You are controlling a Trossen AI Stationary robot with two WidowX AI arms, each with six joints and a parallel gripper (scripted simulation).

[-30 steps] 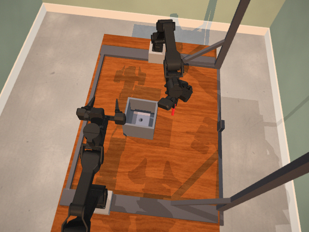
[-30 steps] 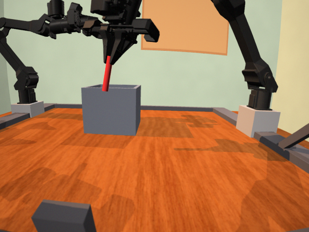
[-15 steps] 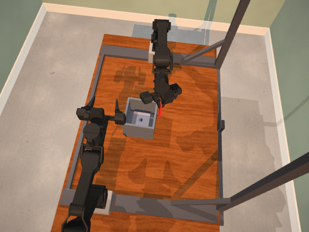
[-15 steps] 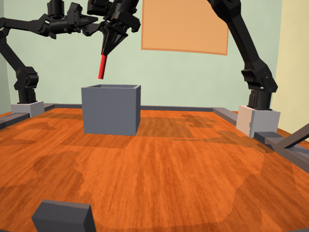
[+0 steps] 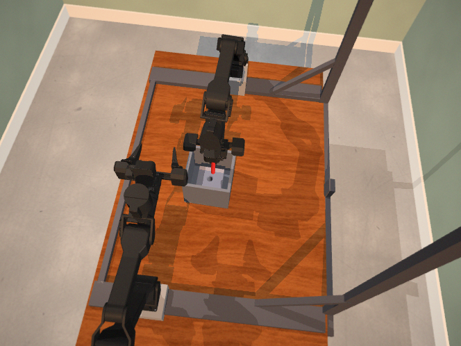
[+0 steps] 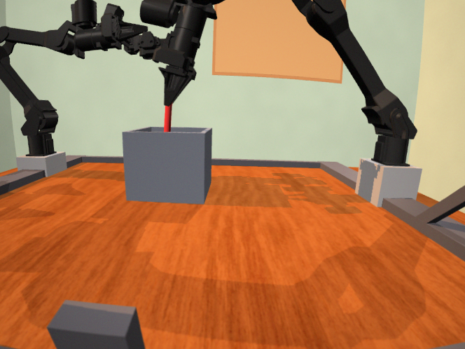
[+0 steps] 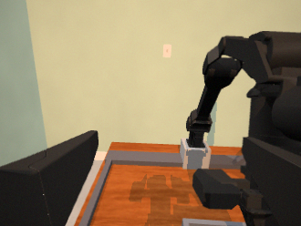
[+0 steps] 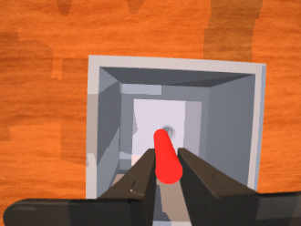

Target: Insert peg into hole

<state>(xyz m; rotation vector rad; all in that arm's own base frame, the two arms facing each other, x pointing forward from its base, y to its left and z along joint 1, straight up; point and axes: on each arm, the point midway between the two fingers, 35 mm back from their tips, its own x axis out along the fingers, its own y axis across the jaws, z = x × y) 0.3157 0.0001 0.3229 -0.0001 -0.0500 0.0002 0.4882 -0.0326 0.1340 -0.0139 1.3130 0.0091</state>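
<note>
The red peg is 6 cm below my right hand and 1 cm to the left of it. From my right hand the other things lie so: pale plate (18 cm below, 1 cm ahead).
</note>
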